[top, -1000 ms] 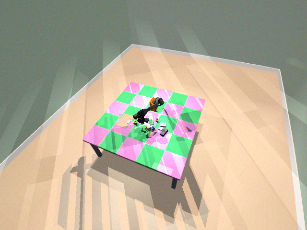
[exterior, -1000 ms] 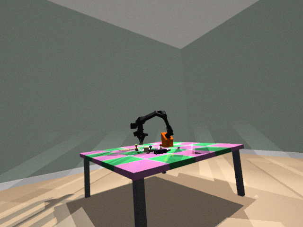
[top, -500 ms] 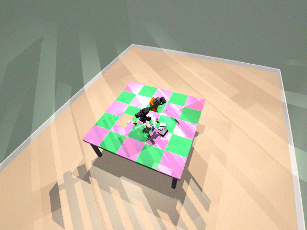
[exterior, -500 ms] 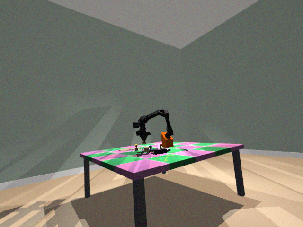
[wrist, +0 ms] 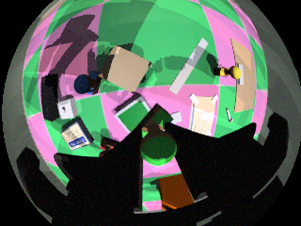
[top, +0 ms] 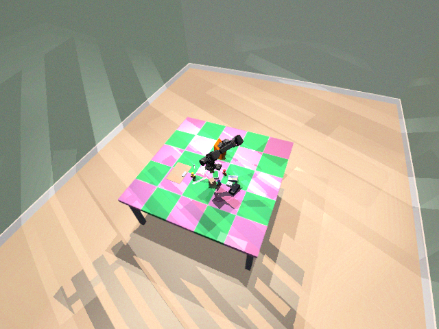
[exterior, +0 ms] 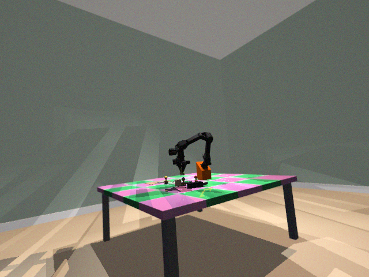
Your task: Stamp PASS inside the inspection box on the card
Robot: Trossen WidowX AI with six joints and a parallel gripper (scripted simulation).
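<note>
Now: gripper tip 30 mm past the green ink pad, 10 mm to the right of it and 90 mm above it. The rest, counted from my gripper tip: tan block (70 mm ahead, 30 mm to the left, 70 mm below); blue-knobbed stamp (60 mm ahead, 90 mm to the left, 80 mm below); green-knobbed stamp (right at my gripper tip).
</note>
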